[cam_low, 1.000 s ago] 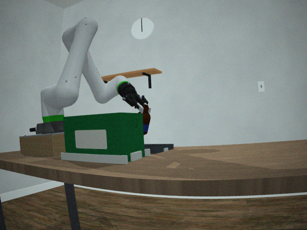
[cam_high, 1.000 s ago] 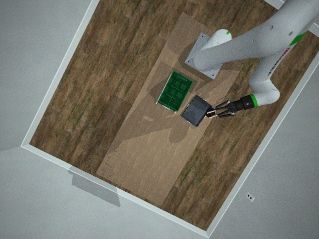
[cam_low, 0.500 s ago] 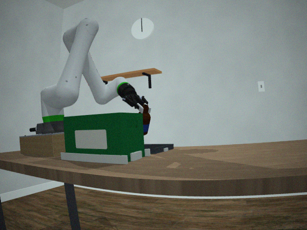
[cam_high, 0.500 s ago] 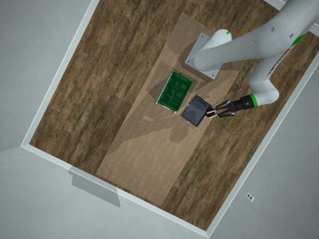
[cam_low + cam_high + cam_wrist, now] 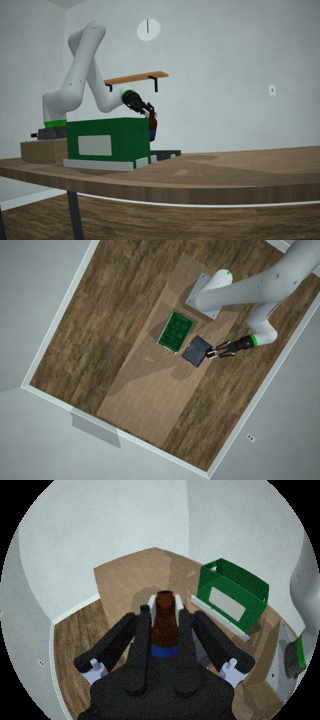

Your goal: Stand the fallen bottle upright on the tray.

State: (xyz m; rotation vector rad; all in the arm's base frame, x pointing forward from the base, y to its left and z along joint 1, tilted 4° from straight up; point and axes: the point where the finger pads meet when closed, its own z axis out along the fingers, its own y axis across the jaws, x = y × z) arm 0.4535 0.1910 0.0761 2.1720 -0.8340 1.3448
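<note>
My gripper is now 60 mm above the bottle. From my hand the other things lie so: green crate 60 mm behind, 340 mm to the right, 130 mm below; tray 60 mm to the right, 200 mm below.
</note>
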